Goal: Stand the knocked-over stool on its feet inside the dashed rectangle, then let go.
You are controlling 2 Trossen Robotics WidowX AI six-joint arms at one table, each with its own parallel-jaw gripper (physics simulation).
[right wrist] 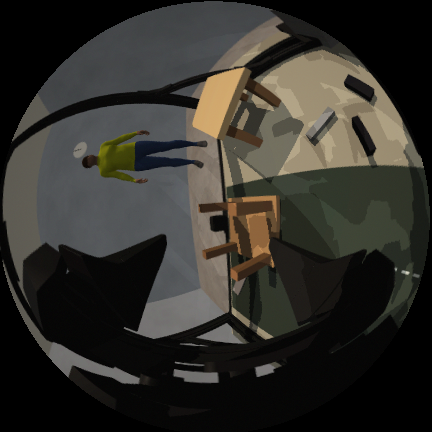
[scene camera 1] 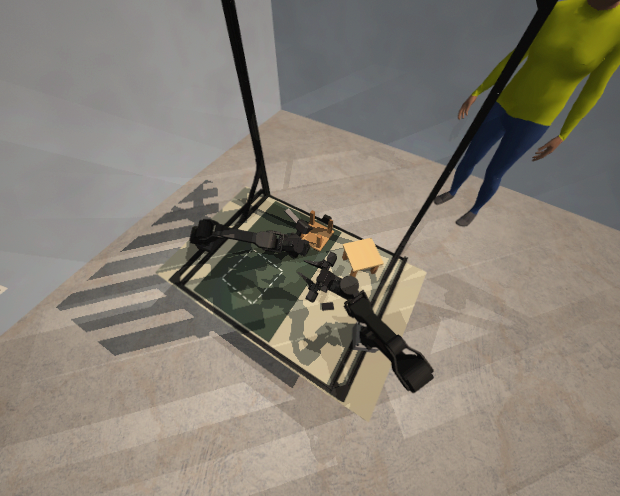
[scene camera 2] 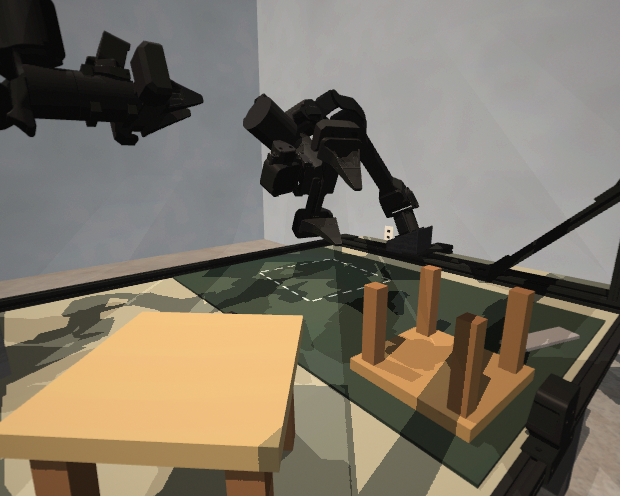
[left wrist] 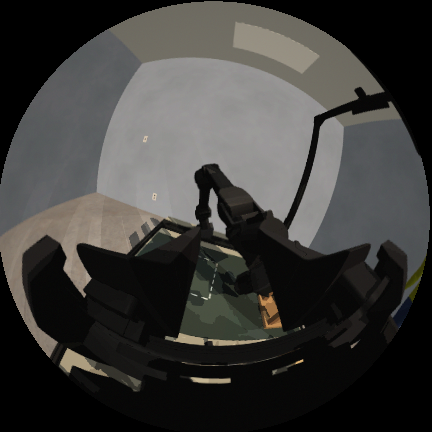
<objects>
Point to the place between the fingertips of my right gripper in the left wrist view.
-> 282,288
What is my right gripper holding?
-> Nothing.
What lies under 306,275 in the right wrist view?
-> My right gripper.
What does the small light wooden table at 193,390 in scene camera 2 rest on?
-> The table.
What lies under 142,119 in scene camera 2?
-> My left gripper.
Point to a small light wooden table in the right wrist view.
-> At 221,92
</objects>
